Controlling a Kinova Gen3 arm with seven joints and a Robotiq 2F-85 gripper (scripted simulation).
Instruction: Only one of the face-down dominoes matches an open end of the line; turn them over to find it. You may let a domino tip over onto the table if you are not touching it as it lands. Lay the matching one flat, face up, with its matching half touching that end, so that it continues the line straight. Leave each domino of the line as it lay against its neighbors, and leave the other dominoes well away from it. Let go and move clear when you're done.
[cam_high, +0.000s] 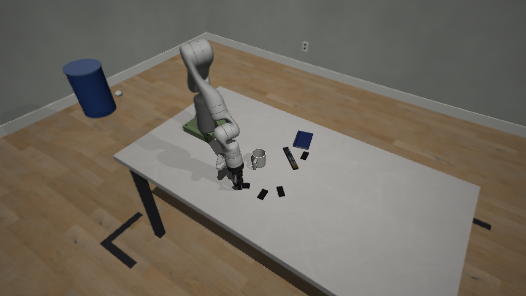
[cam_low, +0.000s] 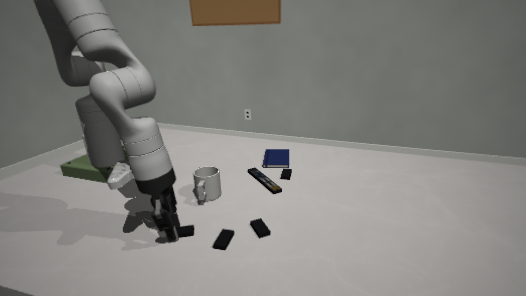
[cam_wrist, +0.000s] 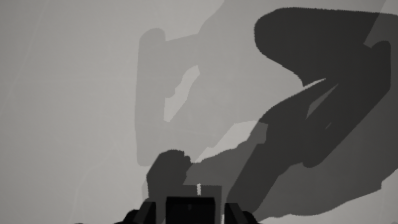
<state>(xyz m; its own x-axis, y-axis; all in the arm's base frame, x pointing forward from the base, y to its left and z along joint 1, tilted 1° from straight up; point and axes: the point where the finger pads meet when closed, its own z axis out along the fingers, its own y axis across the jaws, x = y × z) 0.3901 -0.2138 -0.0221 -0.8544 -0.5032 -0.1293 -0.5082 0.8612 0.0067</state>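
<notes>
The domino is 1 cm ahead of my hand, 1 cm to the left of it and 2 cm below it. The rest, counted from my hand: blue book: 9 cm ahead, 46 cm to the left, 1 cm below; white mug: 1 cm behind, 17 cm to the left, 1 cm above.
</notes>
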